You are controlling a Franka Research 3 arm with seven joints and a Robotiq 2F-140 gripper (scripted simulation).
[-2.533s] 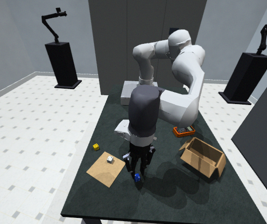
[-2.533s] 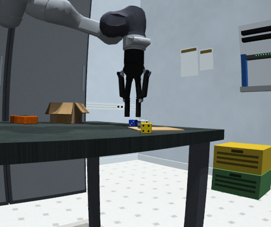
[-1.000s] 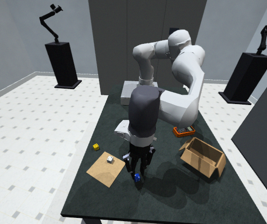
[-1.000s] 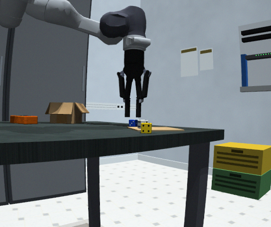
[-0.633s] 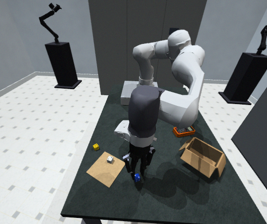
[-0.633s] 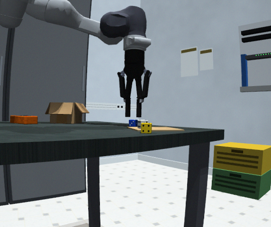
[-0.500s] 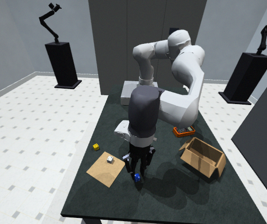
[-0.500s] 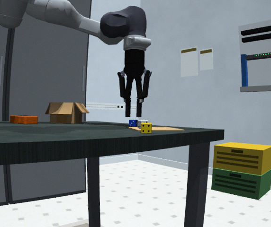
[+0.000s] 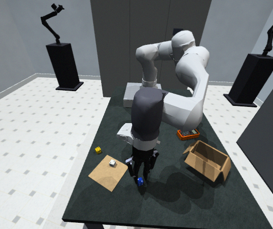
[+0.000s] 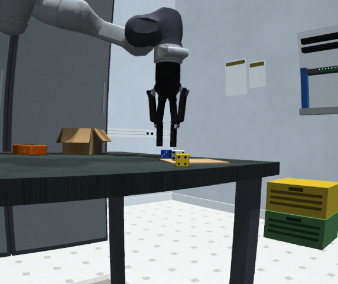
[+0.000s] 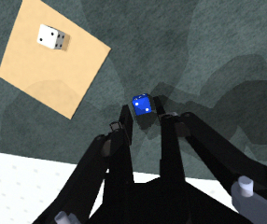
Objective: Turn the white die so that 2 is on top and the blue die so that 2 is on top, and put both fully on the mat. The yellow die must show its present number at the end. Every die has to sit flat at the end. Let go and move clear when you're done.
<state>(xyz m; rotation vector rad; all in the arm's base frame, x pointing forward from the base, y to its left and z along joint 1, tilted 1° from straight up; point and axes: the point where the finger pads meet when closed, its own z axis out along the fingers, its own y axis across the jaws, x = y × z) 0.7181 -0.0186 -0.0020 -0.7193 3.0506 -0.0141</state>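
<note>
Now: hand 50 mm above the blue die. From my hand the other things lie so: tan mat 40 mm behind, 150 mm to the right, 60 mm below; then yellow die 150 mm behind, 240 mm to the right, 50 mm below; then white die 80 mm behind, 140 mm to the right, 50 mm below.
</note>
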